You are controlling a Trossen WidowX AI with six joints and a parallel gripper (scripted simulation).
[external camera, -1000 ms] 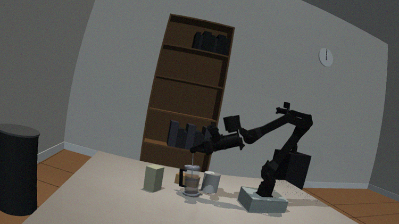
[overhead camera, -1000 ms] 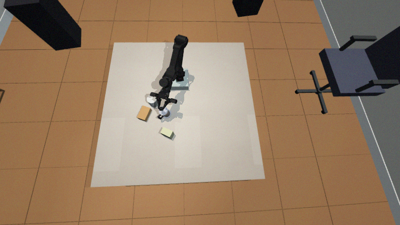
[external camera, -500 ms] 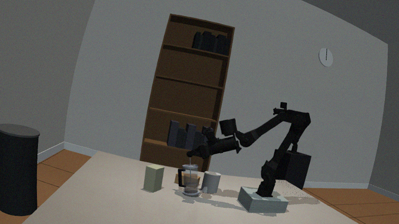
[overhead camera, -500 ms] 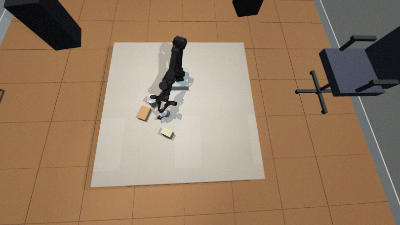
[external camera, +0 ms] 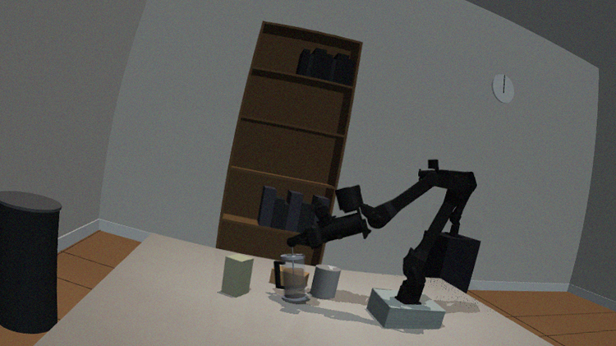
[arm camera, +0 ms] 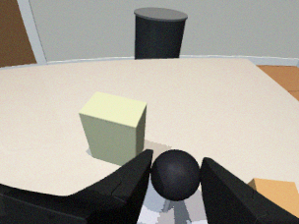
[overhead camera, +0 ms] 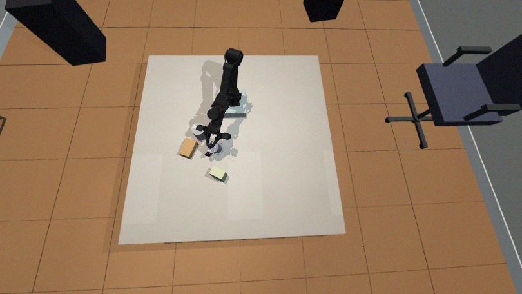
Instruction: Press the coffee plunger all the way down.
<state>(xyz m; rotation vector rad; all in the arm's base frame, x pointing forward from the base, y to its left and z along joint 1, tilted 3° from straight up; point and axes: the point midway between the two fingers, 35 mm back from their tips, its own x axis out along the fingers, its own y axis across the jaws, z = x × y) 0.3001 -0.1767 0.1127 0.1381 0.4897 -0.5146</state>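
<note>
Now: gripper tip 9 cm above the glass coffee press and 2 cm past it. From my gripper tip the other things lie so: orange box 15 cm to the right, 15 cm below, 7 cm behind; pale green box 13 cm ahead, 12 cm below, 1 cm to the left.
</note>
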